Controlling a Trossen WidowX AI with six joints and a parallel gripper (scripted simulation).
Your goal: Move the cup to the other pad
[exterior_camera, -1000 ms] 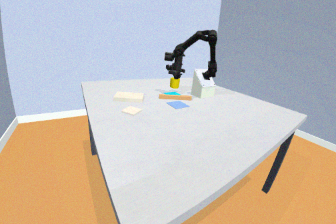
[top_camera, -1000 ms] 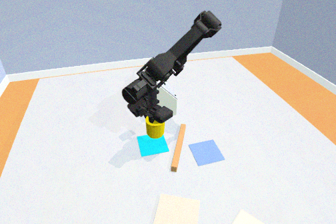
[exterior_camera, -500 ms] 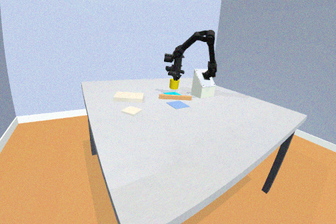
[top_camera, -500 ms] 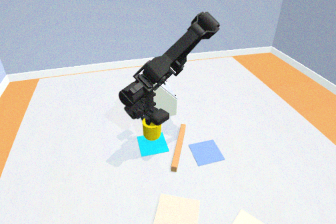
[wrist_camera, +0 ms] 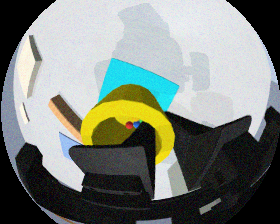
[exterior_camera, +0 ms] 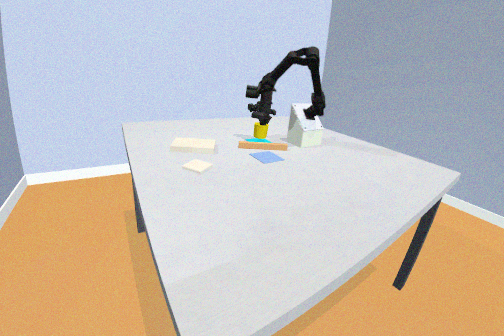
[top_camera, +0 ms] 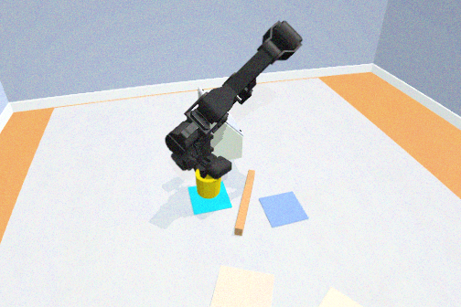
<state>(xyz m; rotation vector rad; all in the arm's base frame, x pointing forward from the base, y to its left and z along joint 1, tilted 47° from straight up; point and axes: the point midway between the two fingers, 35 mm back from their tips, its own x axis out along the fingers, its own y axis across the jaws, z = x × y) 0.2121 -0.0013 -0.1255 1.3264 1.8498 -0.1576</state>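
Right now my gripper tip is 70 mm above the cyan pad, 20 mm to the right of it and 20 mm short of it. From my gripper tip the other things lie so: yellow cup 20 mm to the left, 20 mm ahead; then wooden bar 110 mm to the left, 70 mm ahead, 50 mm below; then blue pad 210 mm to the left, 110 mm ahead, 70 mm below.
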